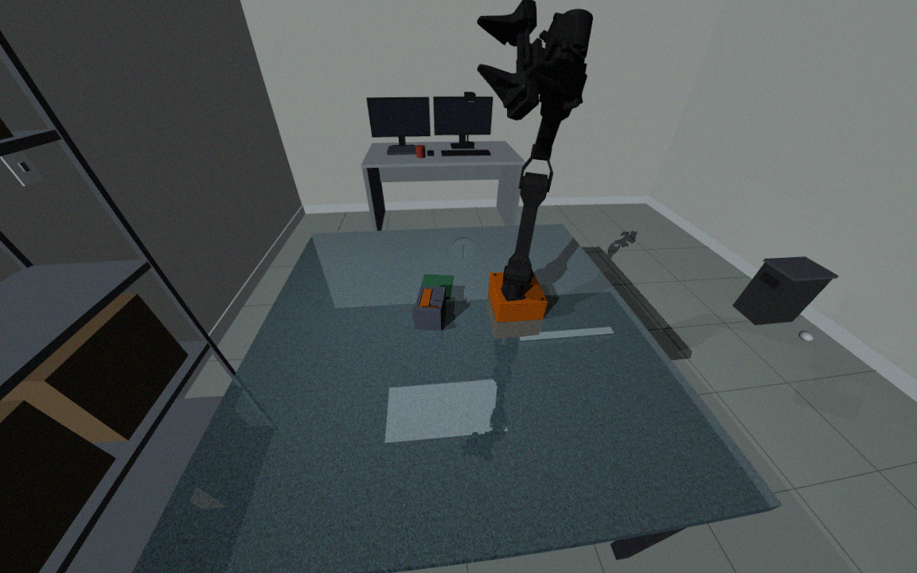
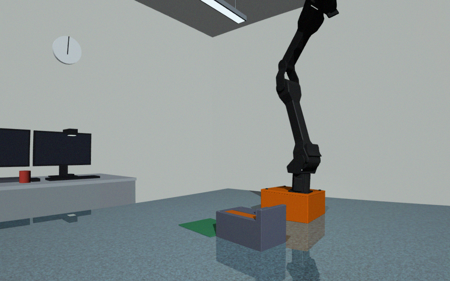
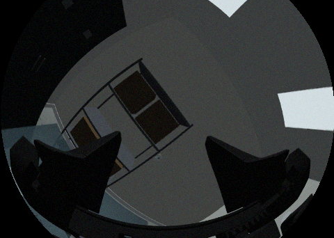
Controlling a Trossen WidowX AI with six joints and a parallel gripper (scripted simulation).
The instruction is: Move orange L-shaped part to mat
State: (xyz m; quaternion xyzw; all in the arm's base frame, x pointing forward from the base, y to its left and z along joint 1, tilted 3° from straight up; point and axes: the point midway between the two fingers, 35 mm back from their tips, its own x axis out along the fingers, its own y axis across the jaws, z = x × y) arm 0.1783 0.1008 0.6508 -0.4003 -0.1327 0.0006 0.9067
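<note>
Right now my gripper tip is 9 cm short of the orange L-shaped part, 17 cm to the left of it and 70 cm above it. The rest, counted from my gripper tip: green mat: 4 cm ahead, 33 cm to the right, 76 cm below.
</note>
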